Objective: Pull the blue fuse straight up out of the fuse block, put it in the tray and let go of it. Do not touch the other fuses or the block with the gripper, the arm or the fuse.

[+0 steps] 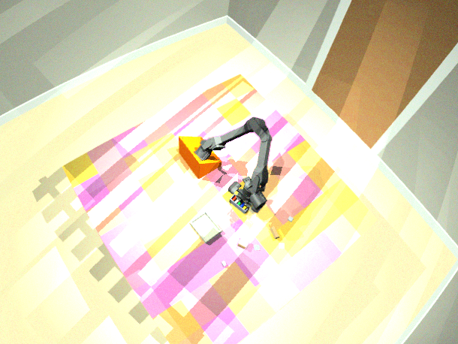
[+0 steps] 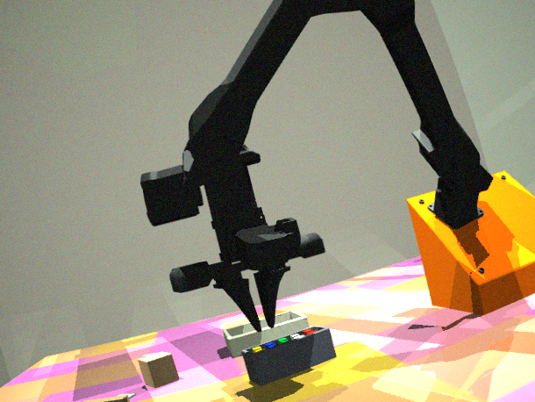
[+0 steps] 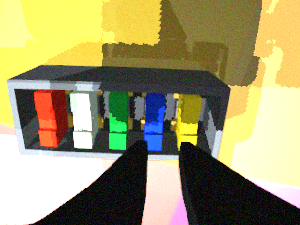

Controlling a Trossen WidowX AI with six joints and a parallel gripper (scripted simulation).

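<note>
The blue fuse is 40 mm below my gripper tip. From my gripper tip the other things lie so: green fuse: 20 mm behind, 40 mm below; then yellow fuse: 10 mm ahead, 40 mm below; then white fuse: 40 mm behind, 40 mm below.
</note>
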